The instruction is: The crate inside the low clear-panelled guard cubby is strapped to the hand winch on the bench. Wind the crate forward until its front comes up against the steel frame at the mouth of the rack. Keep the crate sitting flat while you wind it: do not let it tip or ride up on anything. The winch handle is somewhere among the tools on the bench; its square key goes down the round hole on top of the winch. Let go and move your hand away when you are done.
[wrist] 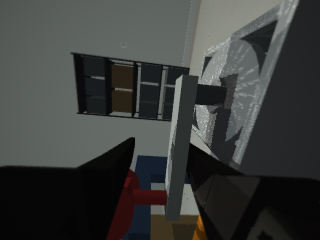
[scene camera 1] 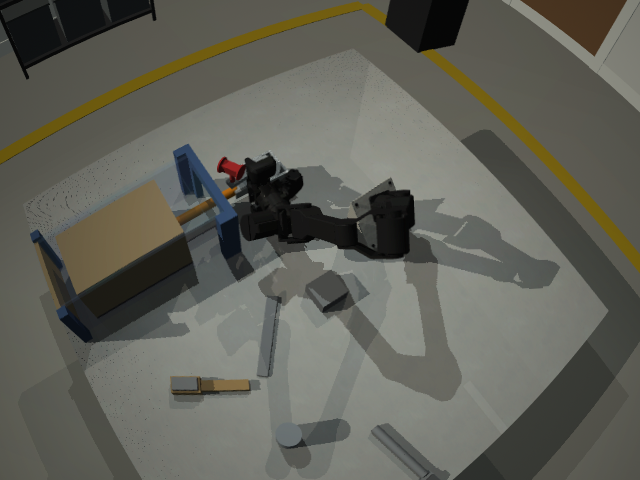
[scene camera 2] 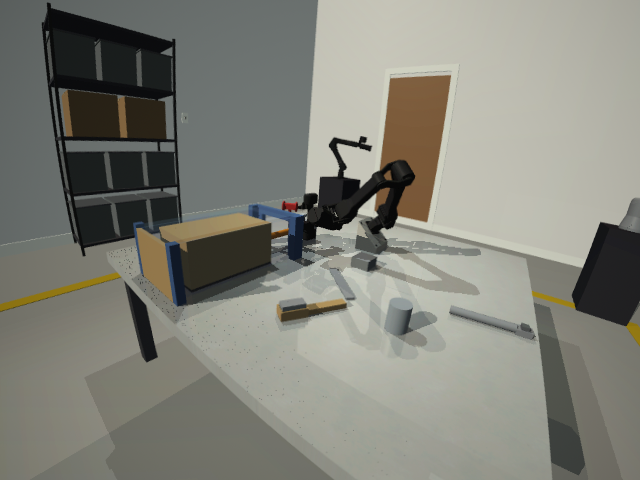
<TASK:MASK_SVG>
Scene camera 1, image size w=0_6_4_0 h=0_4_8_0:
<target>gripper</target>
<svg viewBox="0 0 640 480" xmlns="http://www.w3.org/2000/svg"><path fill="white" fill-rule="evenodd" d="M301 173L297 169L291 169L282 181L278 179L271 183L269 177L274 176L276 173L276 161L272 156L256 162L249 157L245 158L249 203L255 202L256 206L259 205L258 208L255 208L253 205L250 206L251 212L271 210L274 205L280 202L288 202L290 204L289 200L303 187Z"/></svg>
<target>grey block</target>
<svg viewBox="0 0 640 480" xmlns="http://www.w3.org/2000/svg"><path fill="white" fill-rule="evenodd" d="M332 270L313 280L305 288L305 292L321 313L345 299L349 292Z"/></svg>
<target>flat grey bar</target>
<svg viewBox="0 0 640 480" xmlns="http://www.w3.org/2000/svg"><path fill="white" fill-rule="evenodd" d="M277 296L267 295L256 376L268 377L274 334L273 327L278 301Z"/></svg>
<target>wooden-handled tool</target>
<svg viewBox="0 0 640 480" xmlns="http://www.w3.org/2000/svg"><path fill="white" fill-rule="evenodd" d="M170 376L170 388L173 395L203 395L203 392L250 391L248 379L204 381L199 376Z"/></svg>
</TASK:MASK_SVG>
